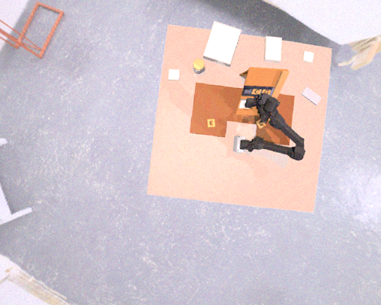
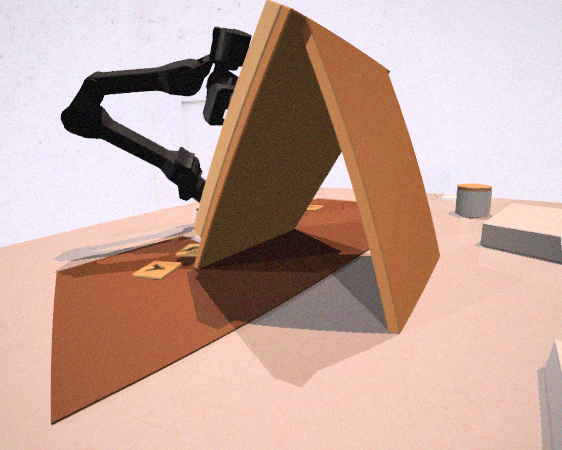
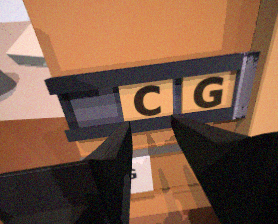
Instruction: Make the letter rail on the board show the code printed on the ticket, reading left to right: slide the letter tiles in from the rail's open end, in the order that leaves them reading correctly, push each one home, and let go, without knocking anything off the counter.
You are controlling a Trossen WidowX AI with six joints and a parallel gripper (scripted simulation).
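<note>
Now: gripper tip 3 cm past the white ticket, 4 cm to the right of it and 11 cm above it. Also, from my gripper tip: large white box: 42 cm ahead, 24 cm to the left, 17 cm below; then brown mat: 12 cm behind, 3 cm to the left, 19 cm below; then capped canister: 23 cm ahead, 40 cm to the left, 16 cm below.
</note>
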